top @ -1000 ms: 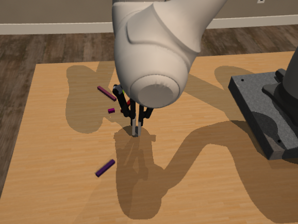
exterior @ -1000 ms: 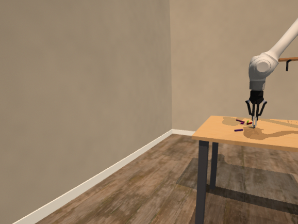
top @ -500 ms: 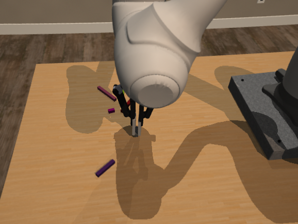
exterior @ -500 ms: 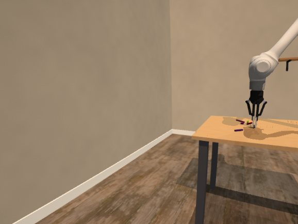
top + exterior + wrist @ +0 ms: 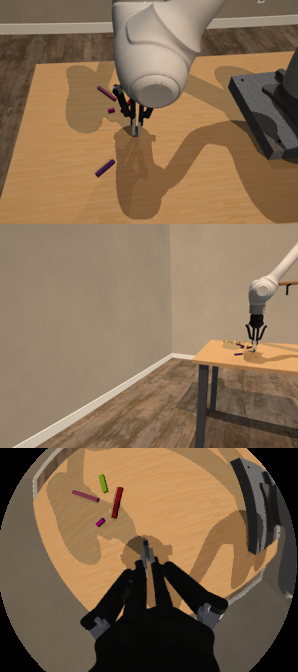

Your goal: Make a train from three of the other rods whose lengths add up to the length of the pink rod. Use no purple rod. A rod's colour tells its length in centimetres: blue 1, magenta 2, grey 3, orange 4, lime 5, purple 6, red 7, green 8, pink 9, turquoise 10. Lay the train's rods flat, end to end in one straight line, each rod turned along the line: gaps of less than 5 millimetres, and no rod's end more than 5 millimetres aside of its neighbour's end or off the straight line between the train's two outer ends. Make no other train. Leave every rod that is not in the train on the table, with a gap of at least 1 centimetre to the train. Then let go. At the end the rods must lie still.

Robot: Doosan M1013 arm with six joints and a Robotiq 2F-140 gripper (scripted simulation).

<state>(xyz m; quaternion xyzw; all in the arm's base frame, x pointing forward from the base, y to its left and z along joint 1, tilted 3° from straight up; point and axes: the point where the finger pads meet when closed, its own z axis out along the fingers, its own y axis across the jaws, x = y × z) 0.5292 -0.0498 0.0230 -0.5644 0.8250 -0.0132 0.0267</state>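
My hand is 3 cm above the grey rod. From my hand the other things lie so: magenta rod 12 cm to the right, 5 cm ahead, 4 cm below; blue rod 4 cm below, 2 cm to the right, 1 cm behind; red rod 13 cm to the right, 4 cm below, 1 cm behind.
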